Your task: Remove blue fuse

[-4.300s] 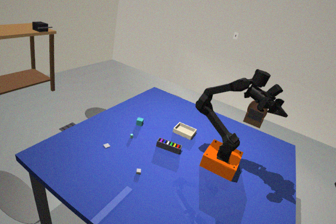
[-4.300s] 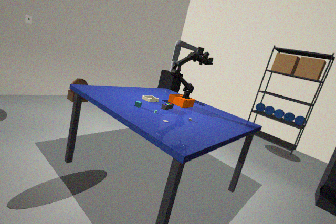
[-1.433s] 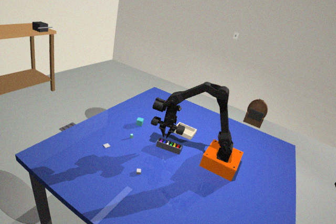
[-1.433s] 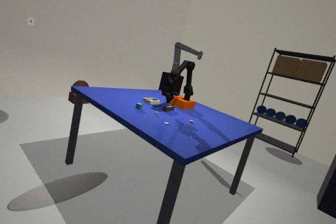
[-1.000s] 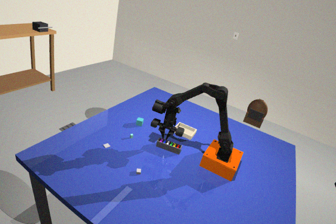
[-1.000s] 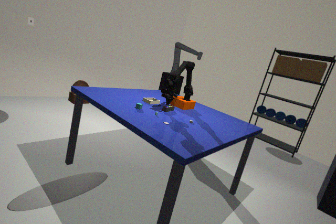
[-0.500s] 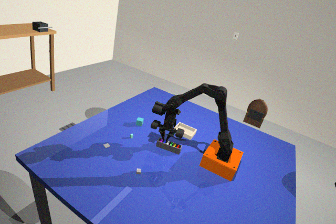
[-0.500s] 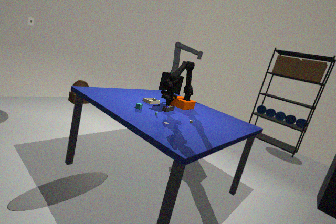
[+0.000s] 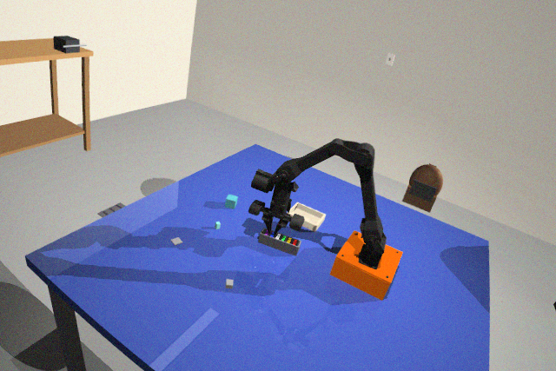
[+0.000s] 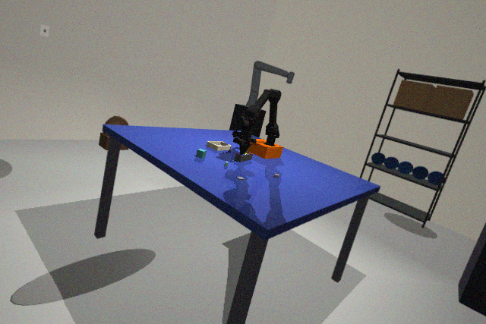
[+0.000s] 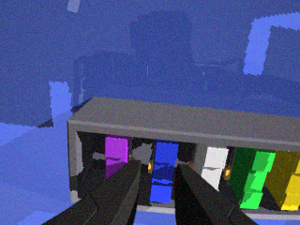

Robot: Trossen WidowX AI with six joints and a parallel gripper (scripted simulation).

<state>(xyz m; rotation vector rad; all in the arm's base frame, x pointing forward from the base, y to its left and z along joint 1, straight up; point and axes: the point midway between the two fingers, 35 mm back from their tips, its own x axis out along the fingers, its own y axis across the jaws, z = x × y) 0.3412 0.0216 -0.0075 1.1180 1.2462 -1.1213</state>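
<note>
Now: gripper tip 1 cm above the blue fuse. Also, from my gripper tip: magenta fuse: 2 cm ahead, 1 cm below; then white fuse: 2 cm behind, 1 cm below; then green fuse: 4 cm behind, 1 cm below.
</note>
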